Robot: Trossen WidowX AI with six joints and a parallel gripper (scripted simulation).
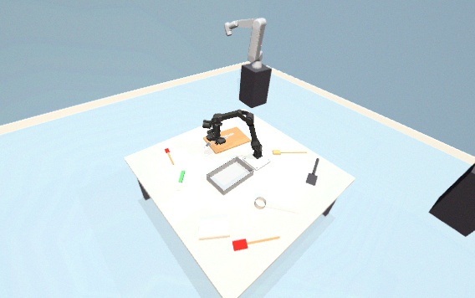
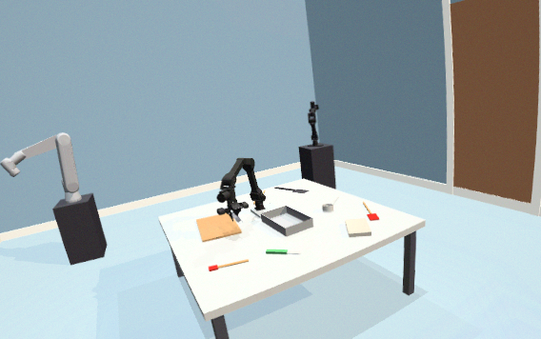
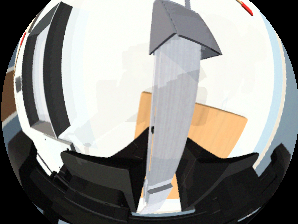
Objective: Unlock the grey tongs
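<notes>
Now: gripper tip 170 mm past the wooden board, 80 mm to the left of it and 70 mm above it. Also, from my gripper tip: pale block 400 mm ahead, 590 mm to the left, 60 mm below; roasting tin 70 mm ahead, 300 mm to the left, 50 mm below; green-handled tool 390 mm ahead, 140 mm to the left, 70 mm below.
</notes>
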